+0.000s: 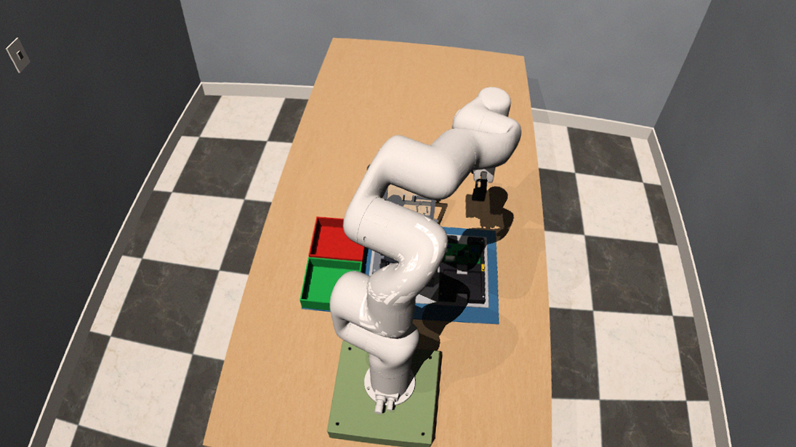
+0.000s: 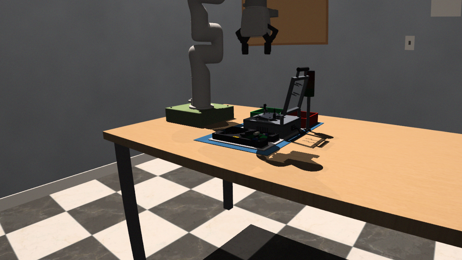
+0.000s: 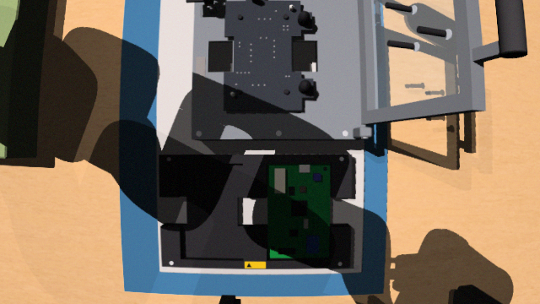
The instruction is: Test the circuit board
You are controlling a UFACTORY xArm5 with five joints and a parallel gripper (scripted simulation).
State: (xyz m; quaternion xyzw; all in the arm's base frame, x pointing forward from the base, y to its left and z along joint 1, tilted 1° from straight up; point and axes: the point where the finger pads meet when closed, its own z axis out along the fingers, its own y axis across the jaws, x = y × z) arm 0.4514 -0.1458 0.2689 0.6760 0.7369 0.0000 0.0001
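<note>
Right now my hand is 31 cm above the green circuit board. Also, from my hand: black tab 12 cm behind, 22 cm to the left, 24 cm below; then tester lid 7 cm ahead, 18 cm to the left, 15 cm below; then red bin 3 cm behind, 37 cm to the left, 32 cm below.
</note>
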